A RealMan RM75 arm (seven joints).
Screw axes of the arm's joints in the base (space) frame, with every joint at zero. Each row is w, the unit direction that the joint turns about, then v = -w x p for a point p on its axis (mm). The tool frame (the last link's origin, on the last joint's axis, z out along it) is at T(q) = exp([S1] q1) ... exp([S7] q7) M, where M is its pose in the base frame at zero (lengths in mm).
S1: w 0 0 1 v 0 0 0
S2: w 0 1 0 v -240.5 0 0
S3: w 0 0 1 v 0 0 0
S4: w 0 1 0 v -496.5 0 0
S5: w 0 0 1 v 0 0 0
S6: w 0 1 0 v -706.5 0 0
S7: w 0 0 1 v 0 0 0
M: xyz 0 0 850.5 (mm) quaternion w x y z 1 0 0 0
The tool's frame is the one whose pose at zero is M.
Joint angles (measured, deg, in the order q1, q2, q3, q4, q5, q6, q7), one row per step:
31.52, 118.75, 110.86, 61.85, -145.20, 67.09, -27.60
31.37, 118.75, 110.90, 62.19, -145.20, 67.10, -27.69
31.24, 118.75, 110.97, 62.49, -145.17, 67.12, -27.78
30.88, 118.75, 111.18, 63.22, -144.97, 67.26, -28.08
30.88, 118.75, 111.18, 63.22, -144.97, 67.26, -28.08
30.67, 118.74, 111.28, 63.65, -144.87, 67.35, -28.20
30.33, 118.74, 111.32, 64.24, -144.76, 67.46, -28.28
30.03, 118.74, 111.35, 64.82, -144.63, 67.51, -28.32
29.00, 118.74, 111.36, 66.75, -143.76, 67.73, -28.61
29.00, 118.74, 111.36, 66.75, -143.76, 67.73, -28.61
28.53, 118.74, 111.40, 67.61, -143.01, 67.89, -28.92
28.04, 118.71, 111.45, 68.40, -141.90, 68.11, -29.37
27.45, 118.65, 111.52, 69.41, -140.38, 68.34, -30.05
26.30, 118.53, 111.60, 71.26, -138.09, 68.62, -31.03
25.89, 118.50, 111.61, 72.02, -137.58, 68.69, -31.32
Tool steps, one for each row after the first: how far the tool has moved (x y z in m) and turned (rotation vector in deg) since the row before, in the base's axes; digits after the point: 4 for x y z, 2 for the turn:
-0.0002, 0.0000, 0.0010, 0.18, -0.04, 0.18
-0.0002, 0.0000, 0.0010, 0.18, 0.00, 0.15
-0.0004, -0.0003, 0.0024, 0.35, 0.12, 0.35
0.0000, 0.0000, 0.0000, 0.00, 0.00, 0.00
-0.0002, -0.0002, 0.0014, 0.21, 0.05, 0.17
-0.0001, -0.0006, 0.0016, 0.24, 0.05, 0.16
-0.0004, -0.0003, 0.0016, 0.30, 0.08, 0.19
-0.0021, -0.0014, 0.0045, 0.83, 0.57, 0.79
0.0000, 0.0000, 0.0000, 0.00, 0.00, 0.00
-0.0016, -0.0008, 0.0018, 0.29, 0.54, 0.50
-0.0019, -0.0011, 0.0016, 0.19, 0.81, 0.57
-0.0029, -0.0011, 0.0022, 0.28, 1.05, 0.90
-0.0039, -0.0022, 0.0046, 0.68, 1.49, 1.40
-0.0012, -0.0007, 0.0020, 0.32, 0.24, 0.51

